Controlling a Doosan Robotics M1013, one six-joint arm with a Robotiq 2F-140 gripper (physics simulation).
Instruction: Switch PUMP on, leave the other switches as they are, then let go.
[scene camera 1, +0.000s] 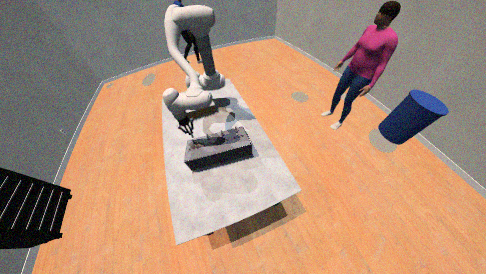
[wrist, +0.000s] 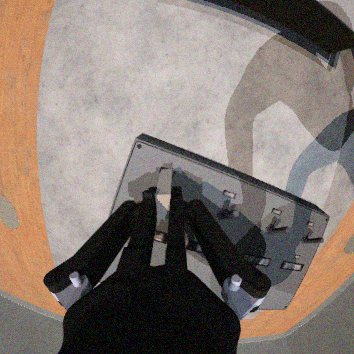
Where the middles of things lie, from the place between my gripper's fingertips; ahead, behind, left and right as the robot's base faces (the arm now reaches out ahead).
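Labels:
The grey switch panel (scene camera 1: 204, 152) is 4 cm below my hand, and it is also 10 cm ahead of my hand and 19 cm to the left of it.

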